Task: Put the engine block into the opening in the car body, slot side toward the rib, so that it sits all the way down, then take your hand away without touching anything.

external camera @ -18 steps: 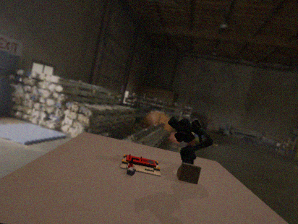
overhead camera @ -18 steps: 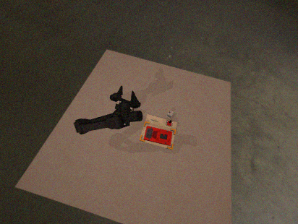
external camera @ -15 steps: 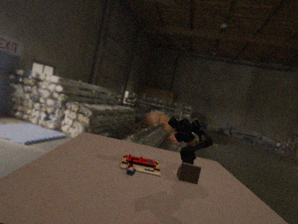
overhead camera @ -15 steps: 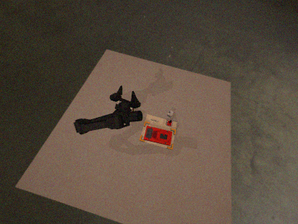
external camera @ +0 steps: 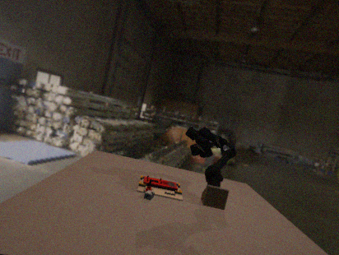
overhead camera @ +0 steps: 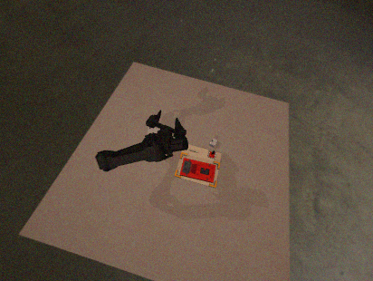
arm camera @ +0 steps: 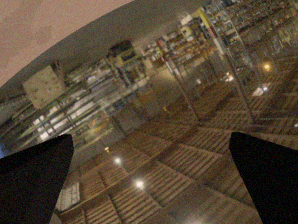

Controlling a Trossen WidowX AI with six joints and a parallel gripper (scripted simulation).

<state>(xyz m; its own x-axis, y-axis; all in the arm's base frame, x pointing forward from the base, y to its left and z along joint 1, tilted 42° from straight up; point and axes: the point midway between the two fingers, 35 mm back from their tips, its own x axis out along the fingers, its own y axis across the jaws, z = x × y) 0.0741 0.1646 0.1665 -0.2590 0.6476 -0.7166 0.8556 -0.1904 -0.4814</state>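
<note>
Right now my gripper tip is 27 cm short of the engine block, 8 cm to the right of it and 28 cm above it. From my gripper tip the other things lie so: dark post: 29 cm ahead, 26 cm below.
</note>
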